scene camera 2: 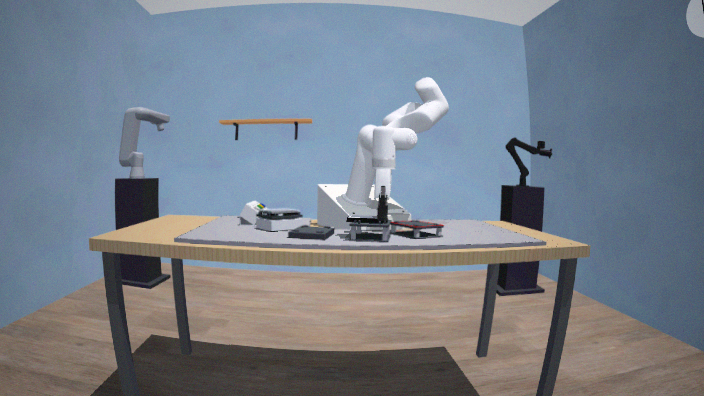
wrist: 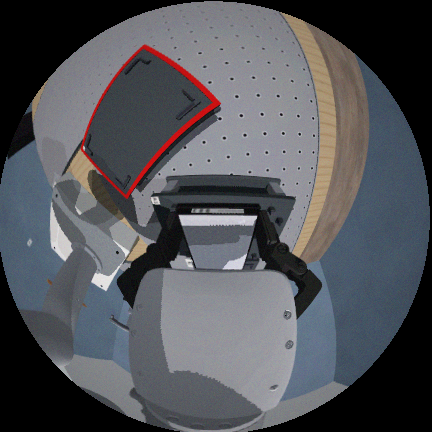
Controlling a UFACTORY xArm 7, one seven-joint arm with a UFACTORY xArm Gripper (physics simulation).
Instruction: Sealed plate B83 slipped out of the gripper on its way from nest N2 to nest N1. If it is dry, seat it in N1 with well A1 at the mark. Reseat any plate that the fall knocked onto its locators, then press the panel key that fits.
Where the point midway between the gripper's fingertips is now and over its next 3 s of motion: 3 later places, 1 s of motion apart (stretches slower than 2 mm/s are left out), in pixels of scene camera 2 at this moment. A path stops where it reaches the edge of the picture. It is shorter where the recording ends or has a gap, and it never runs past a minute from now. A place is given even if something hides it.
The gripper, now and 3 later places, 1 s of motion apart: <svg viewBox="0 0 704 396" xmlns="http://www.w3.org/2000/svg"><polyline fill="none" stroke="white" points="382,218 383,201 368,210 372,213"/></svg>
